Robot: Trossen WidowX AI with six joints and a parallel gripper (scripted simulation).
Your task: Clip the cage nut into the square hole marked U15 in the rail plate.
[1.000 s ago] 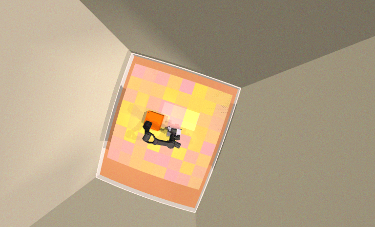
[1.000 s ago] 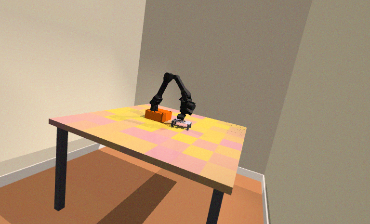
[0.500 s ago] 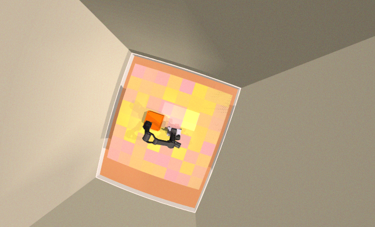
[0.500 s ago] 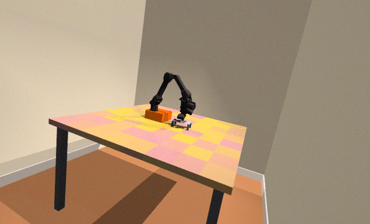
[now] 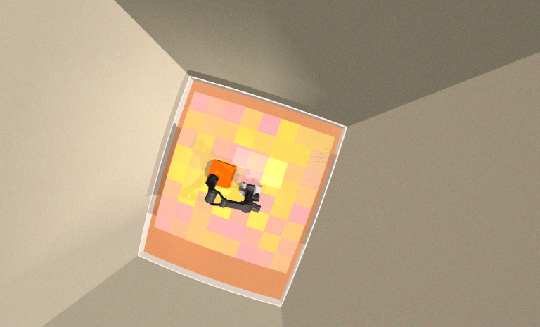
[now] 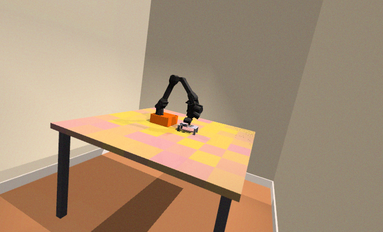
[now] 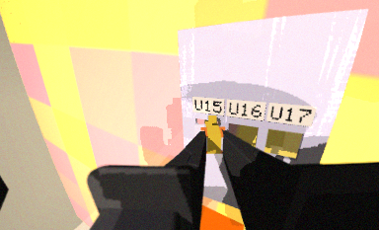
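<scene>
Now: gripper tip 1 cm above the cage nut.
</scene>
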